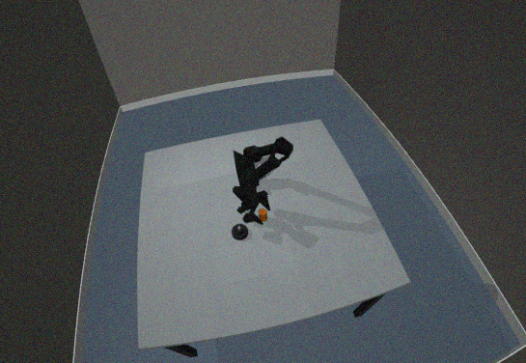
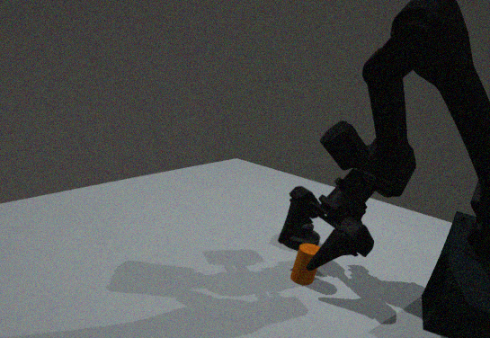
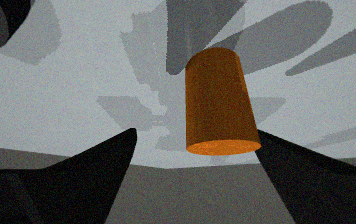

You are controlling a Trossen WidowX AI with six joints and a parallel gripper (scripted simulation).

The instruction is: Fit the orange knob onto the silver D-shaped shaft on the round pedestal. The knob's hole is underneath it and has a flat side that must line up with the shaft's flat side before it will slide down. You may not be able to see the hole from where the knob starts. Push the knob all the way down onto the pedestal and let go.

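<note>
My gripper tip is 2 cm past the orange knob and 1 cm to the left of it. Also, from my gripper tip: round dark pedestal (5 cm ahead, 14 cm to the right, 1 cm below).
</note>
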